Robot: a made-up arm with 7 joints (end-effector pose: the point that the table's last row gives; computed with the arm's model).
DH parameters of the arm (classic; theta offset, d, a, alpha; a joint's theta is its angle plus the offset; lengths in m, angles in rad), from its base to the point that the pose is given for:
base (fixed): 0 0.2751 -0.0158 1.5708
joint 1: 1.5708 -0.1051 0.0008 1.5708
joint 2: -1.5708 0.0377 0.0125 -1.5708
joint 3: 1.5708 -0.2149 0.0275 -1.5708
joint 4: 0 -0.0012 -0.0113 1.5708
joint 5: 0 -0.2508 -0.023 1.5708
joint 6: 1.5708 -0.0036 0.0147 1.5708
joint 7: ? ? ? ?
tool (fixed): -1.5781 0.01 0 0
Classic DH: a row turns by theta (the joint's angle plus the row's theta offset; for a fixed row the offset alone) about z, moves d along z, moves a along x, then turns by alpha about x.
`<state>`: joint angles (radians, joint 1 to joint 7).
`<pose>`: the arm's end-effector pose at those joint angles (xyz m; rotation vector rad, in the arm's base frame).
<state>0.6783 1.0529 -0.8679 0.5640 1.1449 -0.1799 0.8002</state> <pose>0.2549 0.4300 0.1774 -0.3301 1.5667 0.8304</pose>
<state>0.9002 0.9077 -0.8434 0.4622 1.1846 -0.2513 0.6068</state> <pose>0.2888 0.4141 0.2055 -0.6243 1.2911 0.8411</pose>
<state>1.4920 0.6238 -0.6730 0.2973 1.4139 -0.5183 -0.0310</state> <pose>0.3317 0.3651 0.3459 -1.7063 0.5510 0.5486</pose>
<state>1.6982 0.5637 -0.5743 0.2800 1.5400 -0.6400 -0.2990</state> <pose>0.3218 0.3488 0.4066 -2.1833 0.3699 0.2553</pose>
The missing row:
joint 7: 0.5271 -0.0202 0.0055 -1.7596
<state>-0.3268 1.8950 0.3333 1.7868 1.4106 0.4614 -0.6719</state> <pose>0.2420 0.2049 0.3692 -0.3527 0.9348 1.6586</pose>
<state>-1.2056 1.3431 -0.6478 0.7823 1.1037 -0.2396 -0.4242</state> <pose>-0.0679 0.4450 0.0619 0.9340 1.5305 2.3367</pose>
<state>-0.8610 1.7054 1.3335 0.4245 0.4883 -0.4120 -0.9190</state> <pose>0.1381 0.4857 0.3525 -1.1357 -0.7506 2.0636</pose>
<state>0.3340 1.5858 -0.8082 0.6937 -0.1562 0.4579 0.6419</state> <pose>0.1726 0.4797 0.2229 -1.2021 -1.5929 -2.3915</pose>
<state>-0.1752 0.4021 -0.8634 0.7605 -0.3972 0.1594 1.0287</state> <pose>0.0613 0.1197 -0.1268 1.7076 2.1578 0.0240</pose>
